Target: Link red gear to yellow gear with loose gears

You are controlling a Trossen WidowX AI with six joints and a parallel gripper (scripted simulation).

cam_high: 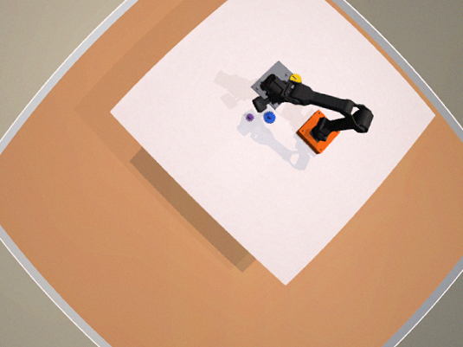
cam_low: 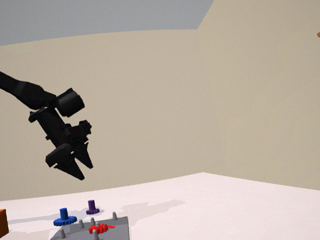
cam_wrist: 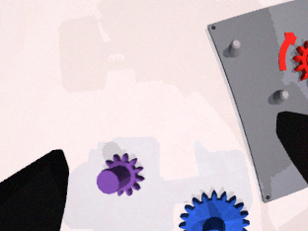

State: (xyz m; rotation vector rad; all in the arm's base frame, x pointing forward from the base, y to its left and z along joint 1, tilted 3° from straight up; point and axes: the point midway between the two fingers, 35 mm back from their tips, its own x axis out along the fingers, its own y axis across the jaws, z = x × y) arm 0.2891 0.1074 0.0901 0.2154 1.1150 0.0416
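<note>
My gripper tip is 90 mm past the blue gear and 110 mm above it. The rest, counted from my gripper tip: red gear (30 mm ahead, 120 mm to the right, 110 mm below); purple gear (20 mm behind, 80 mm to the left, 110 mm below); yellow gear (30 mm behind, 240 mm to the right, 110 mm below).
</note>
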